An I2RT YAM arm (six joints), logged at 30 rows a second.
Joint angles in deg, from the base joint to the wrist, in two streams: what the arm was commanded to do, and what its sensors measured. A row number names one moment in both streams.
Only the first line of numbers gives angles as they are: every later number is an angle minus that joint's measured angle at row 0.
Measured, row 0: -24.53, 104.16, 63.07, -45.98, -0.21, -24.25
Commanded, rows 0 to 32: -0.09, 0.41, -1.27, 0.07, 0.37, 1.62; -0.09, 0.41, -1.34, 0.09, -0.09, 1.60; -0.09, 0.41, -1.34, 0.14, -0.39, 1.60; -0.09, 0.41, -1.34, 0.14, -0.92, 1.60; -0.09, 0.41, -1.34, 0.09, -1.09, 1.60; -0.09, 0.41, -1.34, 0.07, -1.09, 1.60; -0.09, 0.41, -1.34, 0.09, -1.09, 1.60; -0.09, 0.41, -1.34, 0.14, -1.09, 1.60; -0.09, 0.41, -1.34, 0.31, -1.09, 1.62; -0.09, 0.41, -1.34, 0.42, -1.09, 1.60; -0.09, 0.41, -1.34, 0.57, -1.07, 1.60; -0.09, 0.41, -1.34, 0.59, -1.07, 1.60; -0.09, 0.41, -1.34, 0.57, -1.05, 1.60; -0.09, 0.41, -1.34, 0.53, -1.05, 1.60; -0.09, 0.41, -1.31, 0.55, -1.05, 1.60; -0.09, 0.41, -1.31, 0.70, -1.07, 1.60; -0.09, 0.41, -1.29, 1.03, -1.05, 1.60; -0.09, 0.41, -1.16, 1.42, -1.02, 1.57; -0.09, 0.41, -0.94, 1.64, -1.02, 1.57; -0.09, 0.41, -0.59, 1.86, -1.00, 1.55; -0.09, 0.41, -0.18, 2.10, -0.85, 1.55; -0.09, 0.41, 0.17, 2.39, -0.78, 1.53; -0.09, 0.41, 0.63, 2.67, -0.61, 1.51; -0.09, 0.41, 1.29, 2.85, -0.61, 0.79; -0.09, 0.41, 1.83, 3.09, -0.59, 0.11; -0.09, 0.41, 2.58, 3.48, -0.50, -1.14; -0.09, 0.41, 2.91, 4.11, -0.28, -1.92; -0.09, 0.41, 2.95, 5.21, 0.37, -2.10; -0.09, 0.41, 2.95, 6.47, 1.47, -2.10; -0.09, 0.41, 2.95, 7.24, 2.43, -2.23; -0.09, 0.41, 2.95, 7.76, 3.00, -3.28; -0.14, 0.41, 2.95, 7.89, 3.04, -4.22; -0.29, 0.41, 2.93, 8.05, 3.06, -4.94
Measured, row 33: 0.00, 0.00, 2.03, 7.72, 1.12, -1.81
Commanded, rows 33 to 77: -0.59, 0.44, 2.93, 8.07, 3.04, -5.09; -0.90, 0.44, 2.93, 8.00, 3.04, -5.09; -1.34, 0.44, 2.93, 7.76, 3.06, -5.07; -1.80, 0.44, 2.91, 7.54, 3.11, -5.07; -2.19, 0.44, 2.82, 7.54, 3.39, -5.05; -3.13, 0.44, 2.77, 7.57, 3.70, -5.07; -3.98, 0.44, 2.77, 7.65, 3.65, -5.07; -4.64, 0.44, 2.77, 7.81, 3.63, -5.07; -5.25, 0.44, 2.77, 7.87, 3.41, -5.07; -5.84, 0.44, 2.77, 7.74, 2.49, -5.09; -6.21, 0.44, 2.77, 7.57, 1.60, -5.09; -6.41, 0.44, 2.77, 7.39, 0.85, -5.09; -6.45, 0.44, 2.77, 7.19, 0.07, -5.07; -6.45, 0.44, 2.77, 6.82, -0.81, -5.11; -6.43, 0.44, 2.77, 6.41, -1.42, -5.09; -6.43, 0.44, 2.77, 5.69, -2.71, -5.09; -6.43, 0.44, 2.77, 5.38, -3.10, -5.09; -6.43, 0.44, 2.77, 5.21, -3.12, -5.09; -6.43, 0.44, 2.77, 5.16, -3.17, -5.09; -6.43, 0.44, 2.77, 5.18, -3.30, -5.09; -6.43, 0.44, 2.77, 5.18, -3.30, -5.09; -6.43, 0.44, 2.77, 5.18, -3.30, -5.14; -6.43, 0.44, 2.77, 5.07, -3.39, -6.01; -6.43, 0.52, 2.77, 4.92, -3.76, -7.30; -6.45, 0.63, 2.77, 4.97, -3.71, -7.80; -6.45, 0.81, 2.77, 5.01, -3.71, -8.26; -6.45, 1.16, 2.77, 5.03, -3.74, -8.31; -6.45, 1.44, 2.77, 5.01, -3.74, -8.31; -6.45, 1.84, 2.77, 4.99, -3.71, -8.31; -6.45, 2.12, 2.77, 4.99, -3.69, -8.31; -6.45, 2.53, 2.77, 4.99, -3.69, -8.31; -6.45, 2.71, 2.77, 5.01, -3.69, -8.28; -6.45, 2.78, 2.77, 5.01, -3.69, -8.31; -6.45, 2.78, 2.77, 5.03, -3.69, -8.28; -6.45, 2.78, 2.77, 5.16, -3.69, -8.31; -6.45, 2.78, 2.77, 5.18, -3.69, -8.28; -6.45, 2.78, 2.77, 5.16, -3.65, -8.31; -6.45, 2.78, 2.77, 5.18, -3.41, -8.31; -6.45, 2.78, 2.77, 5.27, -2.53, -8.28; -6.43, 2.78, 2.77, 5.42, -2.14, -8.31; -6.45, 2.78, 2.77, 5.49, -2.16, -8.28; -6.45, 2.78, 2.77, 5.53, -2.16, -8.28; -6.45, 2.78, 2.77, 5.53, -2.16, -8.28; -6.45, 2.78, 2.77, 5.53, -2.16, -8.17; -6.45, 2.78, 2.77, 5.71, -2.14, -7.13
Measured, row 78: -6.47, 2.25, 2.10, 5.29, -2.97, -7.50
